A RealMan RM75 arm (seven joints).
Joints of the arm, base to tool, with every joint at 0 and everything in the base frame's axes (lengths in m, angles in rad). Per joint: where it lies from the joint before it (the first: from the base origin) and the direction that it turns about. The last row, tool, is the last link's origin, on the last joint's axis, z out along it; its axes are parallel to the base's.
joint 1: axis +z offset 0 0 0.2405
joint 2: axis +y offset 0 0 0
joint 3: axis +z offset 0 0 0.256
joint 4: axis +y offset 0 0 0
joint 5: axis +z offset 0 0 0.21
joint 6: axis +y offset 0 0 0
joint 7: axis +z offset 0 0 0.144
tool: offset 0 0 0
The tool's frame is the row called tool.
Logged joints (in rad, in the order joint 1, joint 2, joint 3, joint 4, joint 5, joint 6, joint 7), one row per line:
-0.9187 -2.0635 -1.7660 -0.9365 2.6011 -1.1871 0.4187
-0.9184 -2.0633 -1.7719 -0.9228 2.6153 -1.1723 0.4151
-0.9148 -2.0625 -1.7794 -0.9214 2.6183 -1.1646 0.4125
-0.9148 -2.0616 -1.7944 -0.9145 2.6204 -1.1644 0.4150
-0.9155 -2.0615 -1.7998 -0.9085 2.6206 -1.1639 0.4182
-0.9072 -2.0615 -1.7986 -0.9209 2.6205 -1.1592 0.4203
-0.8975 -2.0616 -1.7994 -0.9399 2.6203 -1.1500 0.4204
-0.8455 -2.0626 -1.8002 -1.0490 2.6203 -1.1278 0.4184
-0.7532 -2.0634 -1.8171 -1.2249 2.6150 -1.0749 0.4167
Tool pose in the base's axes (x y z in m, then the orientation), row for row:
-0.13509 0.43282 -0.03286 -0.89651 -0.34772 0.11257 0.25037
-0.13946 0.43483 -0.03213 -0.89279 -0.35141 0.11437 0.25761
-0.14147 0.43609 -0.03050 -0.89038 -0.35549 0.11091 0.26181
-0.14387 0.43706 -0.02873 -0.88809 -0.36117 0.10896 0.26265
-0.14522 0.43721 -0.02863 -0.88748 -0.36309 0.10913 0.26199
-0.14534 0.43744 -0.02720 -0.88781 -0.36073 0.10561 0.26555
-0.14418 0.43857 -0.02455 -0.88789 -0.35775 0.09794 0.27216
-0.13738 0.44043 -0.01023 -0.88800 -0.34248 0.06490 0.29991
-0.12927 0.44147 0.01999 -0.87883 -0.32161 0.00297 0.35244
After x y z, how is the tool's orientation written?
As a quaternion, x y z w.
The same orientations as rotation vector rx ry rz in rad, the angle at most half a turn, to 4 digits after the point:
-2.4405 -0.9466 0.3064
-2.4213 -0.9530 0.3102
-2.4095 -0.9620 0.3001
-2.4023 -0.9770 0.2947
-2.4015 -0.9825 0.2953
-2.3980 -0.9743 0.2853
-2.3901 -0.9630 0.2636
-2.3573 -0.9091 0.1723
-2.2738 -0.8321 0.0077

